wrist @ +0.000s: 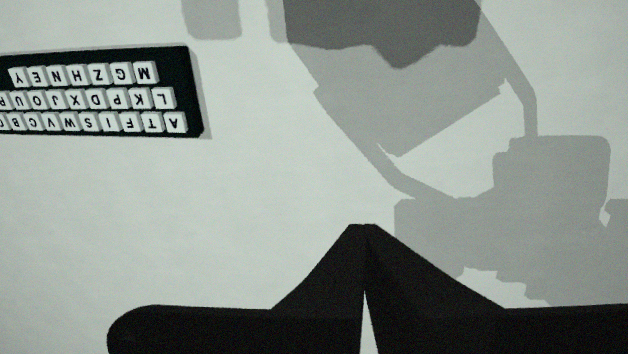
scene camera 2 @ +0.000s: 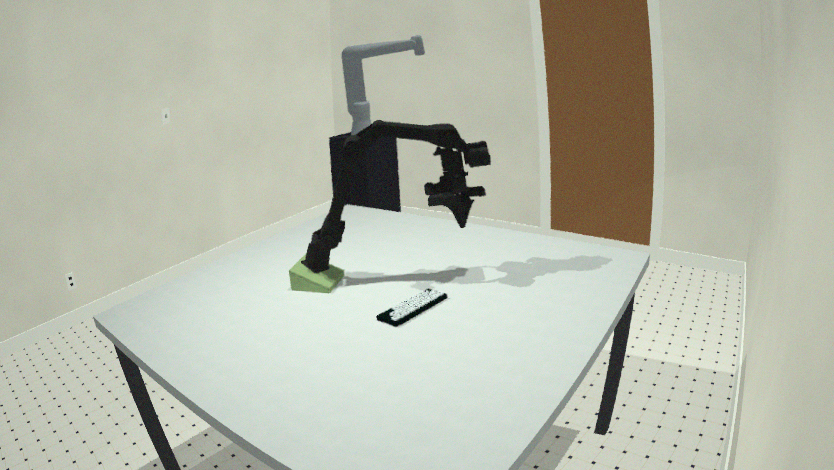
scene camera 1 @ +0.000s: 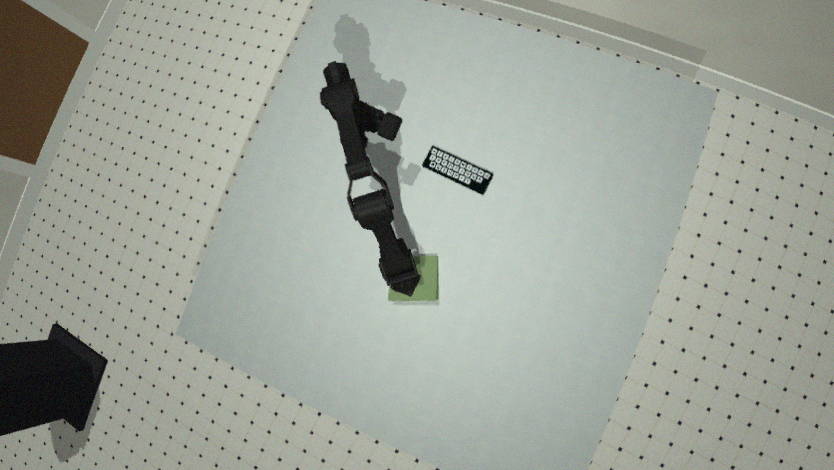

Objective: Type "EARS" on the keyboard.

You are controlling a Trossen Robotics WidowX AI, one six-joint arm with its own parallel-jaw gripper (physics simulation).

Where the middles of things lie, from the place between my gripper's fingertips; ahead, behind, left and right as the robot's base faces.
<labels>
I see my gripper 1 cm past the black keyboard (scene camera 1: 471, 176), 22 cm to the left of it and 14 cm above it.
</labels>
